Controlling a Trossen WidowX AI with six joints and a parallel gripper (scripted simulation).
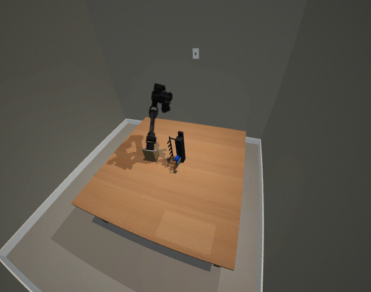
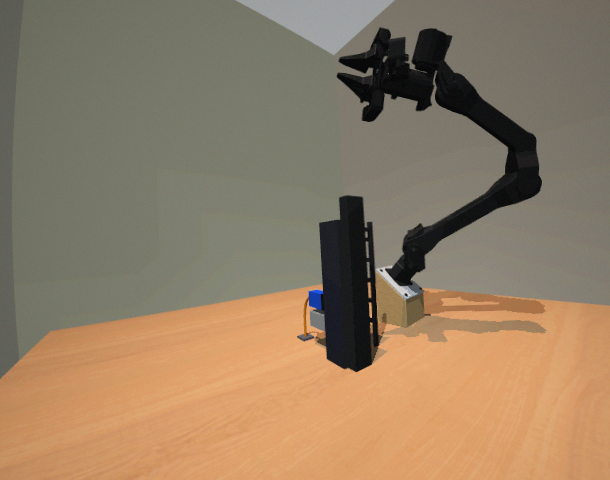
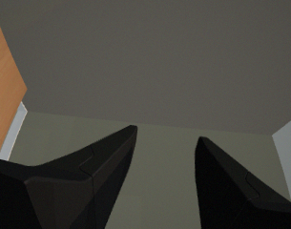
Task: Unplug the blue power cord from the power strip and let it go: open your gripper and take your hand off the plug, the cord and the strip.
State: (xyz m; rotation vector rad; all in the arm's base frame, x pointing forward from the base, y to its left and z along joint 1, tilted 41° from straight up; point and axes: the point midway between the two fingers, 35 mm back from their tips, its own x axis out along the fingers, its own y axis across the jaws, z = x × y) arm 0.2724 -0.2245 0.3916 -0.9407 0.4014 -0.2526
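The blue plug is 490 mm below my gripper tip, 60 mm to the right of it and 30 mm ahead of it.
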